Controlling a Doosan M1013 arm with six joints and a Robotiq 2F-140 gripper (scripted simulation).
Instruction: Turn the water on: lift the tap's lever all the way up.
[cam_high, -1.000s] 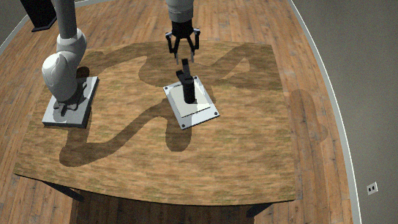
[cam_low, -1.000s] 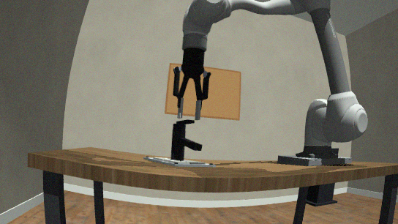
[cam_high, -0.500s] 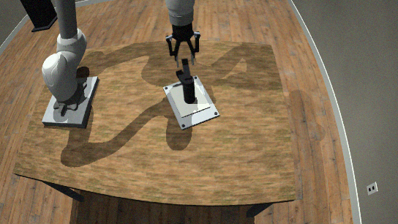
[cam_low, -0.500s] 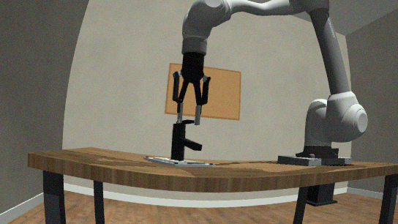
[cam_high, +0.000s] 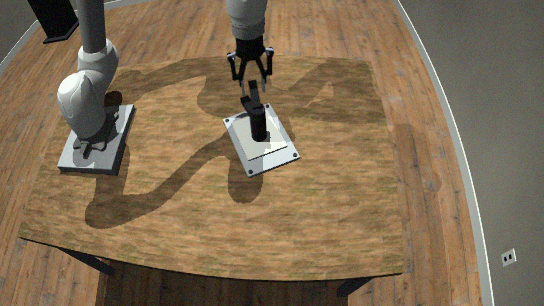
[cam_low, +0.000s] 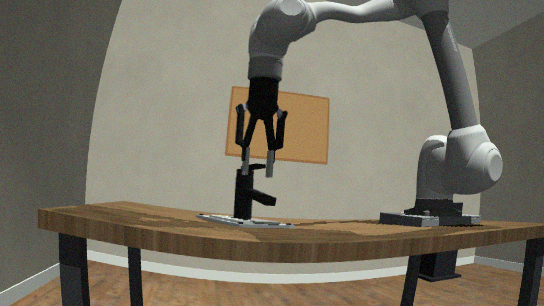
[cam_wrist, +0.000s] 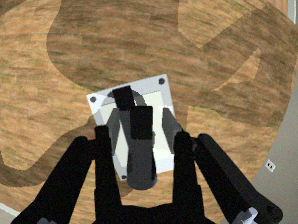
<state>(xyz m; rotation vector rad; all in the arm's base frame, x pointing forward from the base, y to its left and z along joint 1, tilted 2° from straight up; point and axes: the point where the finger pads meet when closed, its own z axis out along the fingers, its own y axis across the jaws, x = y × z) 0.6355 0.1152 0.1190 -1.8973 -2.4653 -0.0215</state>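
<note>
Now: the lever 3 cm to the right of my hand, 1 cm below it and 1 cm ahead of it. Round my hand: black tap 6 cm to the right, 6 cm below, 1 cm ahead.
</note>
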